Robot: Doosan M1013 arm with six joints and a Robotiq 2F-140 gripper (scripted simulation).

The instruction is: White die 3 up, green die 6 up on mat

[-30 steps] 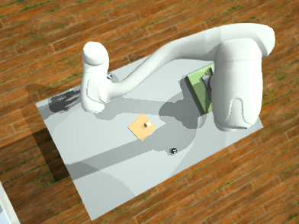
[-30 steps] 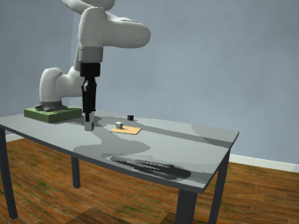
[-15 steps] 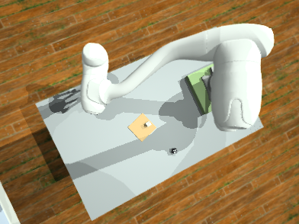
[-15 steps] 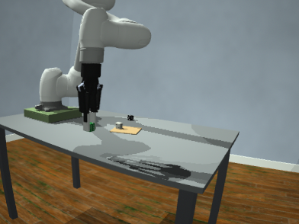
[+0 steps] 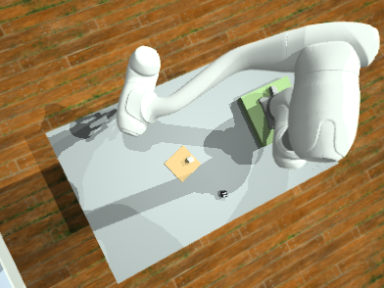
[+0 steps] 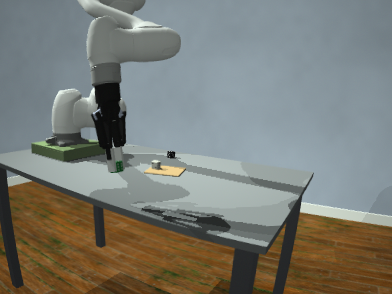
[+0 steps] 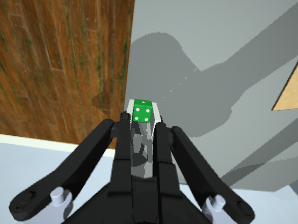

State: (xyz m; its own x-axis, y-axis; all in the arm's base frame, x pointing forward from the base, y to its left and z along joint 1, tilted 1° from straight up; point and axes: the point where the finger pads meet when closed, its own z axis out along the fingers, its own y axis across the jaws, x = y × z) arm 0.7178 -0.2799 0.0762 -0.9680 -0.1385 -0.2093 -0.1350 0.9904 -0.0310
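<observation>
Right now my hand is 2 cm above the green die. From my hand the other things lie so: white die: 17 cm behind, 38 cm to the left, 10 cm below; black die: 28 cm behind, 61 cm to the left, 11 cm below; tan mat: 12 cm behind, 38 cm to the left, 12 cm below.
</observation>
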